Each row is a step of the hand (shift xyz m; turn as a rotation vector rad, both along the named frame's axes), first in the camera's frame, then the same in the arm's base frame.
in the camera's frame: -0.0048 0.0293 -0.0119 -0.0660 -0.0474 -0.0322
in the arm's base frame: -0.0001 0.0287 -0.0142 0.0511 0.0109 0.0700
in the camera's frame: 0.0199 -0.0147 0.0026 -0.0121 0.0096 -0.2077
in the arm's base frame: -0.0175 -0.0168 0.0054 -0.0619 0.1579 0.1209
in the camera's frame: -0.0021 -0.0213 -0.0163 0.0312 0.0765 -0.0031
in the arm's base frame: -0.0035 -0.0015 0.0266 -0.0314 0.0426 -0.0635
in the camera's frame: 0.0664 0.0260 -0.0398 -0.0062 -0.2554 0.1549
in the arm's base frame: -0.0765 0.0266 -0.0102 0.0640 -0.2729 0.1034
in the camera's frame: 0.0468 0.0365 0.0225 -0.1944 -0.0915 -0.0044
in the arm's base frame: -0.0364 -0.0057 -0.0517 0.1817 -0.0015 0.1147
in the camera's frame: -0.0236 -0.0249 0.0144 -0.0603 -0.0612 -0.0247
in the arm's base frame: 0.0275 -0.0197 0.0155 0.0486 -0.0049 0.0749
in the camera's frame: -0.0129 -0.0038 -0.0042 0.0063 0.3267 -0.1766
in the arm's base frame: 0.0107 0.0042 0.0082 -0.0728 0.3342 -0.1449
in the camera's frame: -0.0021 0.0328 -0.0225 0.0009 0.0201 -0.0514
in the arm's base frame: -0.0064 0.0377 -0.0111 -0.0192 0.0494 0.0155
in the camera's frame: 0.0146 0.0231 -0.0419 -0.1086 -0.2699 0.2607
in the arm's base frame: -0.0287 0.0407 0.0045 0.1973 -0.3293 0.0725
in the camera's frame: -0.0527 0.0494 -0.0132 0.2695 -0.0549 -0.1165
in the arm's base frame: 0.0440 0.0558 -0.0185 -0.2924 -0.0271 0.0545
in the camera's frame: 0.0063 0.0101 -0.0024 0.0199 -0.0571 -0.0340
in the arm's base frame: -0.0069 0.0064 -0.0076 -0.0298 -0.0179 0.0600
